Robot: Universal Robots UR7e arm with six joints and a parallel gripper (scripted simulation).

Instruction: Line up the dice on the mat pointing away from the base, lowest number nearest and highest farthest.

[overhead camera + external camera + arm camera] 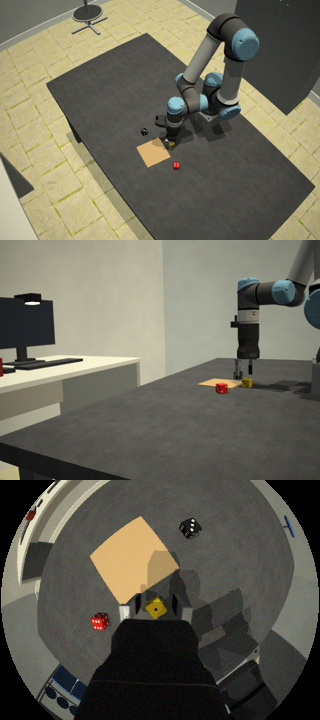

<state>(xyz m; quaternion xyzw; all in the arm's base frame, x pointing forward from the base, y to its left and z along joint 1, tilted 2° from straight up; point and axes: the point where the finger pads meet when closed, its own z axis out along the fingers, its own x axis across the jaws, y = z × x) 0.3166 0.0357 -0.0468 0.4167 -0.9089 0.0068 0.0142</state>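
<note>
Right now my hand is 1 cm past the yellow die, 1 cm to the right of it and 4 cm above it. Round my hand: tan mat: 9 cm ahead, 6 cm below; then black die: 7 cm ahead, 14 cm to the right, 4 cm below; then red die: 4 cm ahead, 14 cm to the left, 4 cm below.
</note>
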